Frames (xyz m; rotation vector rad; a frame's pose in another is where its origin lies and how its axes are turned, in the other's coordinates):
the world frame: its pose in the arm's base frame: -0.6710 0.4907 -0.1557 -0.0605 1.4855 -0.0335
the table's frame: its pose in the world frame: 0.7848 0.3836 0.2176 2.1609 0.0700 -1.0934
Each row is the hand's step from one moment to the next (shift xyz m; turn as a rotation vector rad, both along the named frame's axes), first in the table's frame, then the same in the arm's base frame.
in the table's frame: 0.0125 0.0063 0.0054 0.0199 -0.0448 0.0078
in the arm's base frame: -0.0069 -0.0117 -0.0064 -0.0437 0.0234 0.0028
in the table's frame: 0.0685 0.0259 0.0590 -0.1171 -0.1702 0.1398
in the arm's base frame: -0.0560 -0.0745 -0.0127 -0.0869 0.0843 0.2181
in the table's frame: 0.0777 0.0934 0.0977 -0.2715 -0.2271 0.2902
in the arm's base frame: -0.0386 -0.1508 -0.0091 -0.0854 0.0878 0.4410
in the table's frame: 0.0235 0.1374 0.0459 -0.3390 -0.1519 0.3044
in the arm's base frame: 0.0468 -0.1378 -0.0185 -0.0016 0.0431 0.4783
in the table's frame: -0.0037 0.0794 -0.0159 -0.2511 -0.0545 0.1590
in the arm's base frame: 0.0574 -0.0500 -0.0280 0.0632 0.0262 0.2943
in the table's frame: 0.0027 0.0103 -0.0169 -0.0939 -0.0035 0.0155
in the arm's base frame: 0.0119 0.0011 -0.0160 0.0533 0.0223 0.0757
